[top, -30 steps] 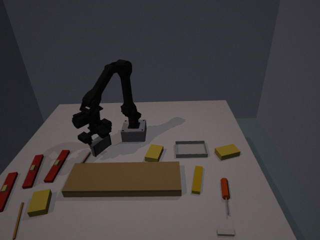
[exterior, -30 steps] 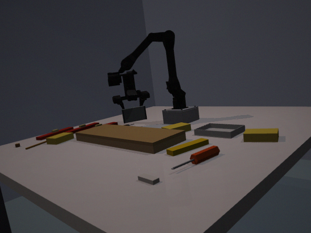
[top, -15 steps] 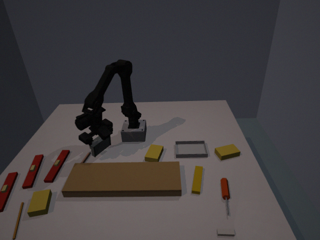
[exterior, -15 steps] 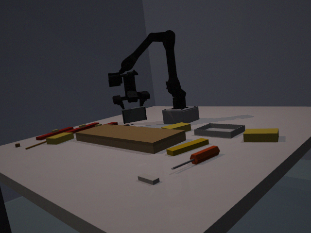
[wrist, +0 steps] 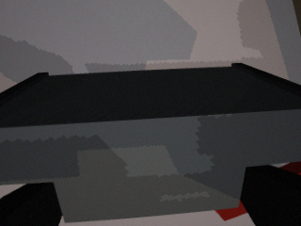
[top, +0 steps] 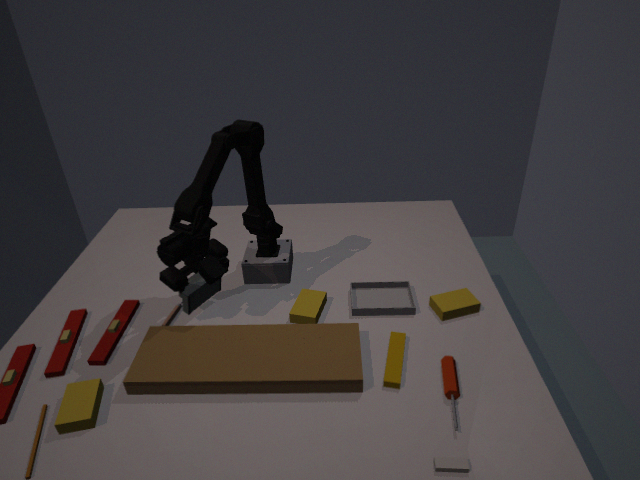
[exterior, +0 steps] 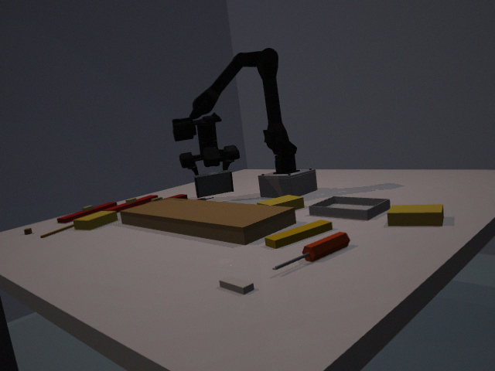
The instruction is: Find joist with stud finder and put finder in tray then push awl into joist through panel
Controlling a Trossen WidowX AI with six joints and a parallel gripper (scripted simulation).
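My gripper tip is 10 mm to the right of the stud finder and 10 mm past it. Round my gripper tip: thin stick (420 mm ahead, 210 mm to the right, 70 mm below); awl (70 mm below, 50 mm to the right, 20 mm ahead); grey tray (500 mm to the left, 60 mm below, 30 mm behind).
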